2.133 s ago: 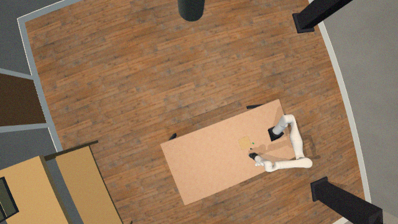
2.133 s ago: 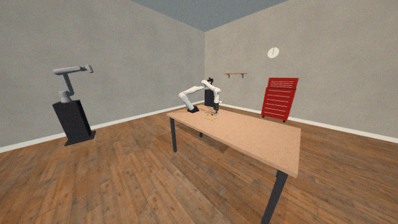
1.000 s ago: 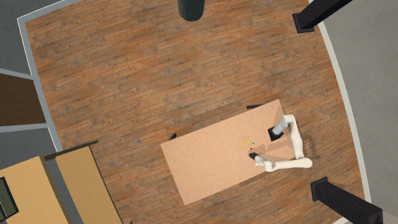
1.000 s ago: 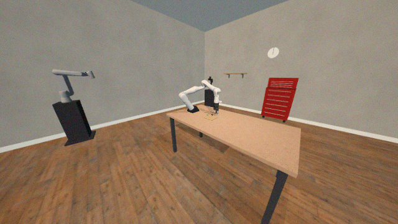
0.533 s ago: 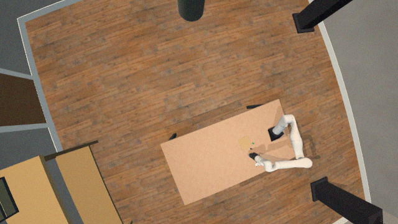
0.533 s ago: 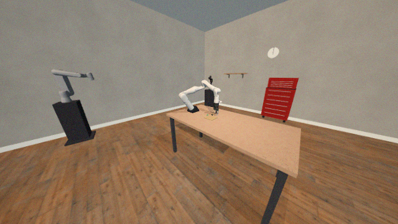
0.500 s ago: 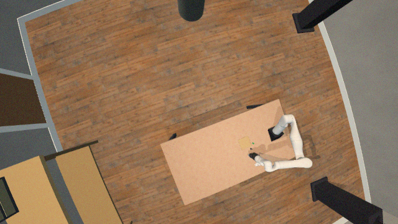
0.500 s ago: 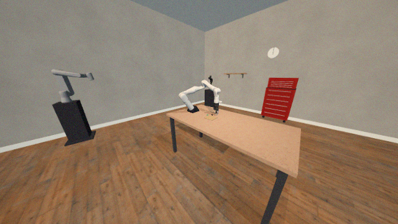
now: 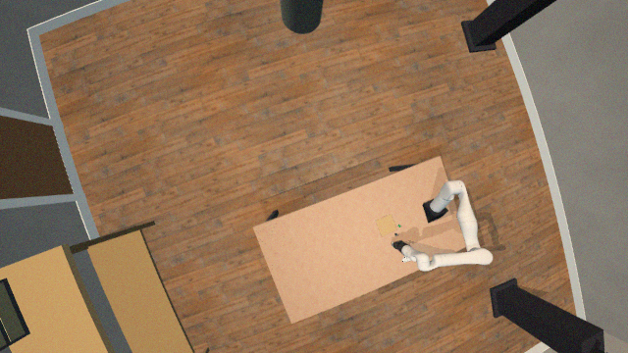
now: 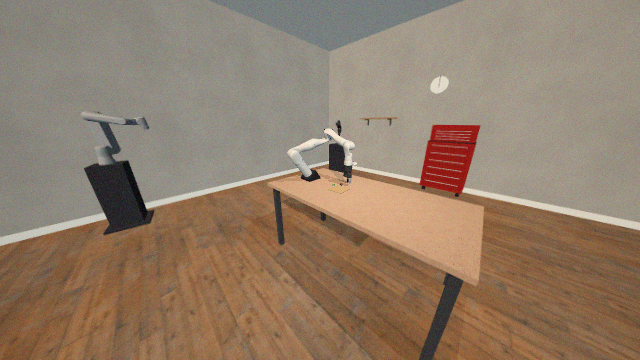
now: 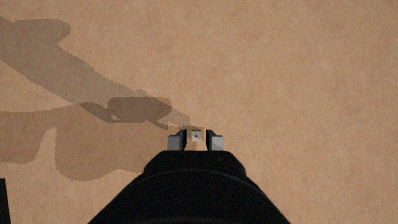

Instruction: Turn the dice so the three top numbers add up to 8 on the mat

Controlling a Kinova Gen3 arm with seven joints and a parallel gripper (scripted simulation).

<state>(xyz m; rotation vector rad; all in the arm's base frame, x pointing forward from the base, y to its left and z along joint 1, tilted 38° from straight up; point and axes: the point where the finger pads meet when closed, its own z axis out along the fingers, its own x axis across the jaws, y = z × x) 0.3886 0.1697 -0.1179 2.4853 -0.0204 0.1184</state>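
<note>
Now: the white die 30 mm below my hand. Round my hand: black die 60 mm to the right, 40 mm behind, 30 mm below; then green die 120 mm to the right, 80 mm behind, 30 mm below; then tan mat 150 mm to the right, 40 mm below, 20 mm ahead.
</note>
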